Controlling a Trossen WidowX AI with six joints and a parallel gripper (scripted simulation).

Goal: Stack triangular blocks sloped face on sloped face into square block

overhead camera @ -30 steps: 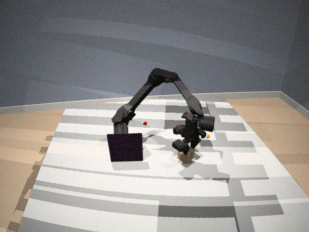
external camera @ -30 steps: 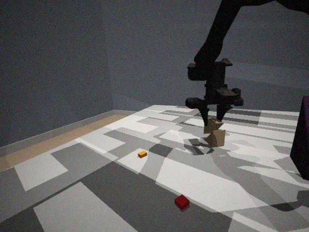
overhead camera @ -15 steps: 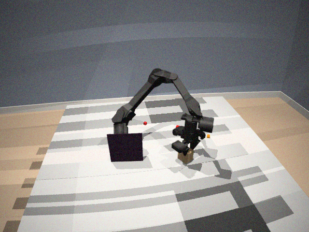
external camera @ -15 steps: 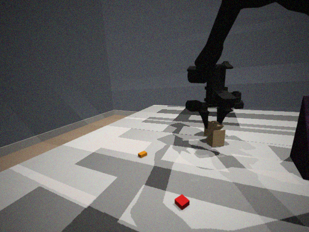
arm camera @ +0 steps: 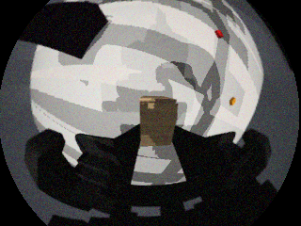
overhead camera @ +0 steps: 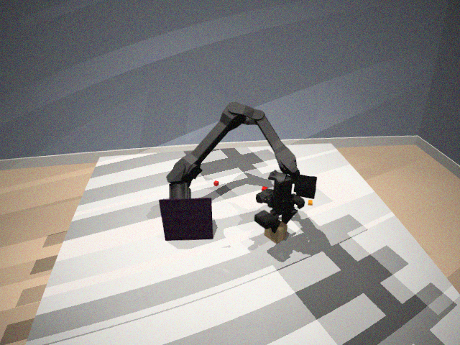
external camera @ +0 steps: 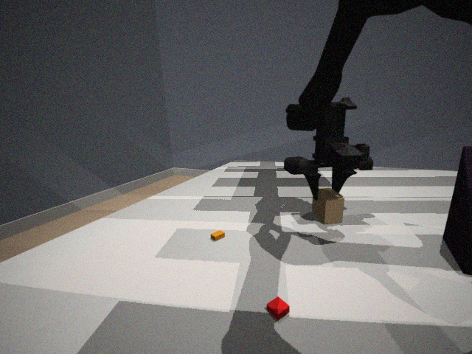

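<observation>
Right now the tan triangular block is 1 cm above my gripper tip. From my gripper tip the other things lie so: small orange cube 20 cm to the left, 16 cm ahead, 4 cm below; small red cube 34 cm to the left, 22 cm behind, 3 cm below.
</observation>
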